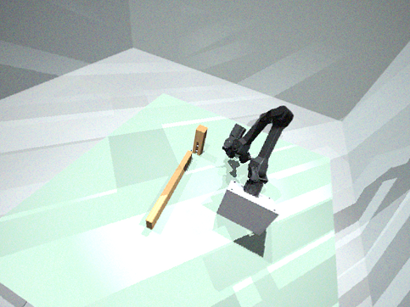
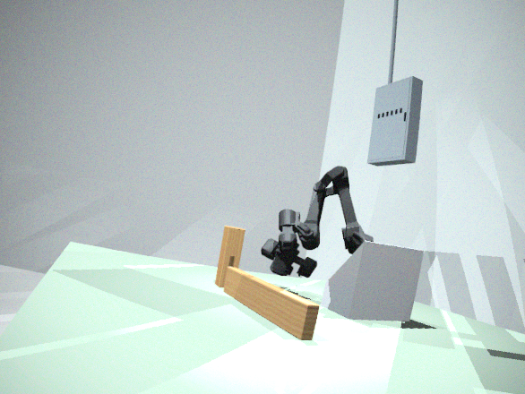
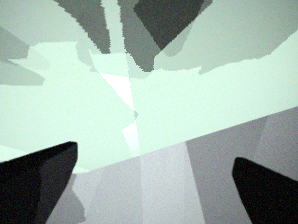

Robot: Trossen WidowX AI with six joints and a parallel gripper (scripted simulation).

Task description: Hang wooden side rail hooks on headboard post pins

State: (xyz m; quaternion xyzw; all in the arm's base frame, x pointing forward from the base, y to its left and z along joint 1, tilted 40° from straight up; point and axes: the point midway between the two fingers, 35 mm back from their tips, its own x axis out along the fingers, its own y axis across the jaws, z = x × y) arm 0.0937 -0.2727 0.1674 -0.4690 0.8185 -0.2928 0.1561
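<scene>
My gripper tip is 26 cm short of the headboard post, 11 cm to the right of it and 2 cm below it.
</scene>
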